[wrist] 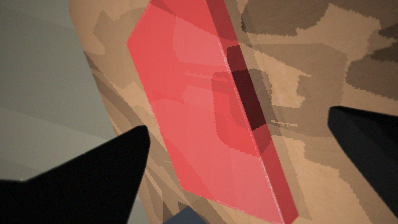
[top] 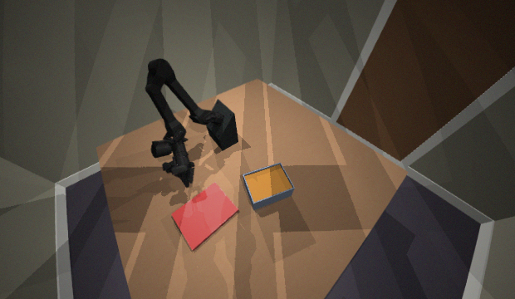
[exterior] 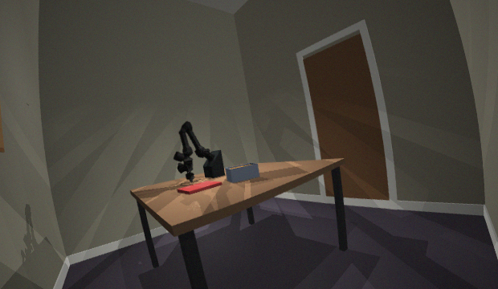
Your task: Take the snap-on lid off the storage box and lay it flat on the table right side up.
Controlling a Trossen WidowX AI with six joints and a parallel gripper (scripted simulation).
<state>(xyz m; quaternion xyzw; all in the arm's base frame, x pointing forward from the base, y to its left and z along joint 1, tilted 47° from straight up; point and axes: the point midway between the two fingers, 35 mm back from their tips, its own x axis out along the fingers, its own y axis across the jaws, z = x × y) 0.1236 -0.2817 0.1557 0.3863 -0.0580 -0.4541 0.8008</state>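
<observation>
My gripper tip is 130 mm short of the red lid, 20 mm to the left of it and 50 mm above it. The rest, counted from my gripper tip: box: 260 mm ahead, 250 mm to the left, 20 mm below.
</observation>
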